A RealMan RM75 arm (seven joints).
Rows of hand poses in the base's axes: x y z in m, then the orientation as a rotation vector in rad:
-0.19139 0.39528 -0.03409 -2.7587 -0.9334 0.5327
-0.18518 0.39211 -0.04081 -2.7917 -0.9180 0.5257
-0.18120 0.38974 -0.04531 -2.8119 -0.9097 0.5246
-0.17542 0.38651 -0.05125 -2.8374 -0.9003 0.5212
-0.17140 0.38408 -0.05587 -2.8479 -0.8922 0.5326
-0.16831 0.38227 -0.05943 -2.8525 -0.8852 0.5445
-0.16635 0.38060 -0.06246 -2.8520 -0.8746 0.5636
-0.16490 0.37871 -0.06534 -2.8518 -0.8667 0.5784
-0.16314 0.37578 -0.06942 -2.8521 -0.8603 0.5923
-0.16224 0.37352 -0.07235 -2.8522 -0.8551 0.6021
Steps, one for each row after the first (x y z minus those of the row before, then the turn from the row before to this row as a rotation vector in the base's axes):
0.00621 -0.00317 -0.00672 -0.0240 -0.0147 -0.0127
0.00398 -0.00237 -0.00450 -0.0161 -0.0073 -0.0066
0.00578 -0.00323 -0.00594 -0.0199 -0.0105 -0.0076
0.00402 -0.00243 -0.00462 -0.0121 0.0035 -0.0050
0.00309 -0.00181 -0.00356 -0.0072 0.0058 -0.0040
0.00196 -0.00167 -0.00303 -0.0048 0.0122 -0.0058
0.00145 -0.00189 -0.00288 -0.0041 0.0093 -0.0043
0.00176 -0.00293 -0.00408 -0.0045 0.0084 -0.0033
0.00090 -0.00226 -0.00293 -0.0030 0.0061 -0.0028

